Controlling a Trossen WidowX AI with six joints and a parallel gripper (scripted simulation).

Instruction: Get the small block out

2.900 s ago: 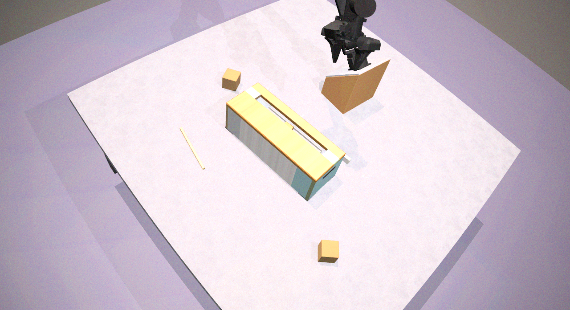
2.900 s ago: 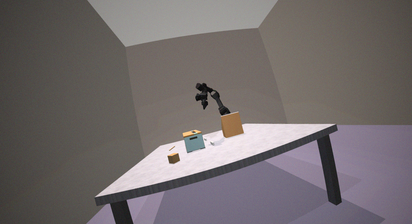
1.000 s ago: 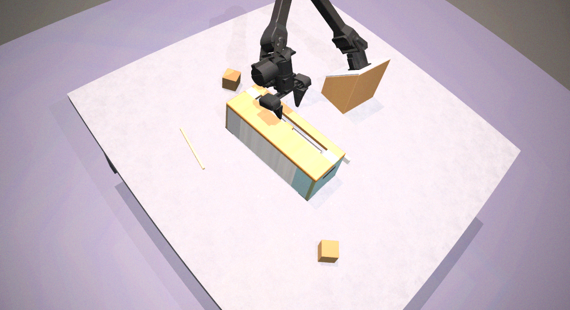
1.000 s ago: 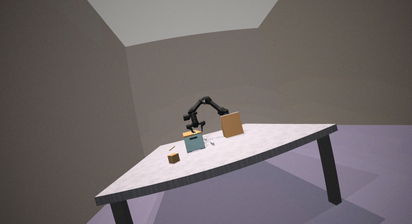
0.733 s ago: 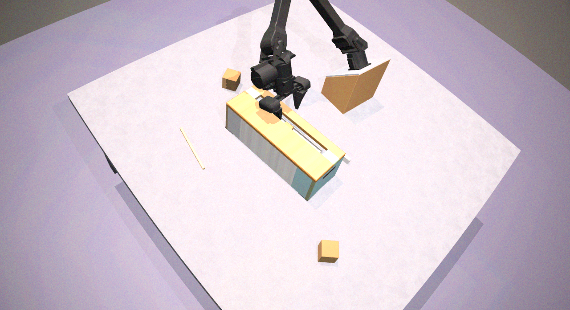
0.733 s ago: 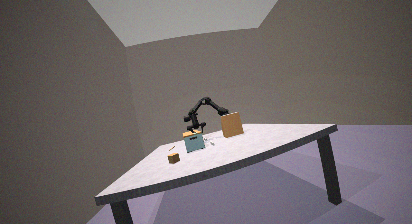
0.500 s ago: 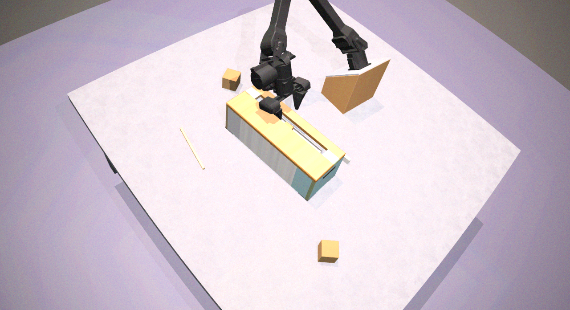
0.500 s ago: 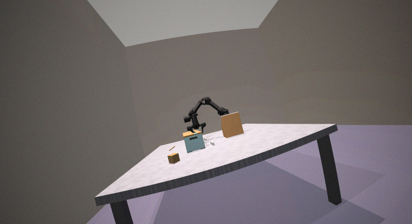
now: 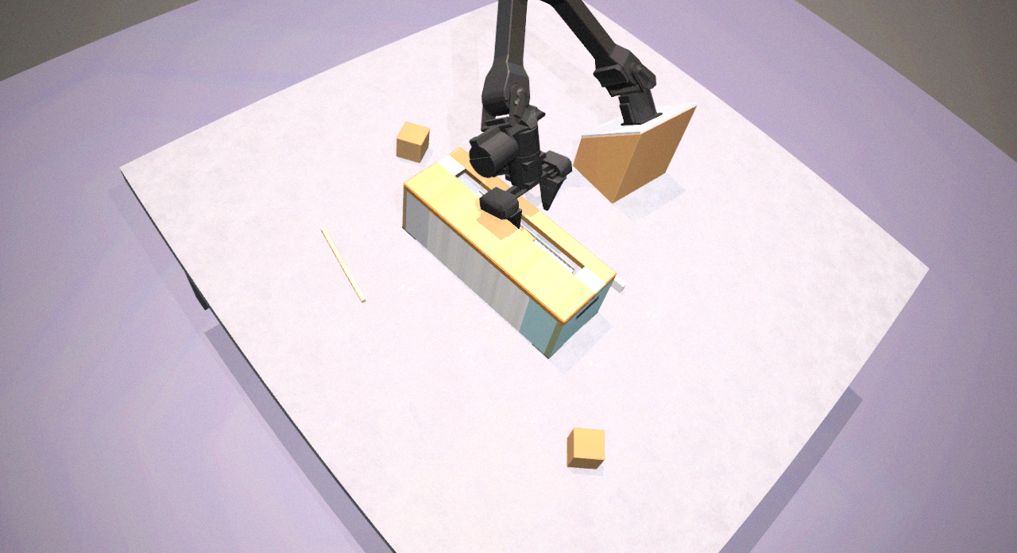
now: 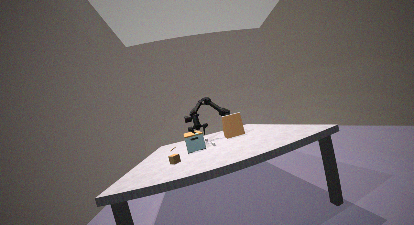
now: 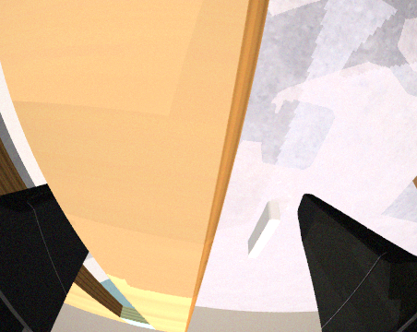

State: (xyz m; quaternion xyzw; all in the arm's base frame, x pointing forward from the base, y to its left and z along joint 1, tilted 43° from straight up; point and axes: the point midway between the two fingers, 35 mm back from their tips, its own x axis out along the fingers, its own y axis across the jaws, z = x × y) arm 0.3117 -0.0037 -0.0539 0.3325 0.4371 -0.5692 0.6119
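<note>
Right now the orange block is 5 cm ahead of my gripper tip and 3 cm to the left of it. Also, from my gripper tip: thin stick 31 cm ahead, 15 cm to the right, 8 cm below; then long box 3 cm ahead, 2 cm below, 1 cm to the left.
</note>
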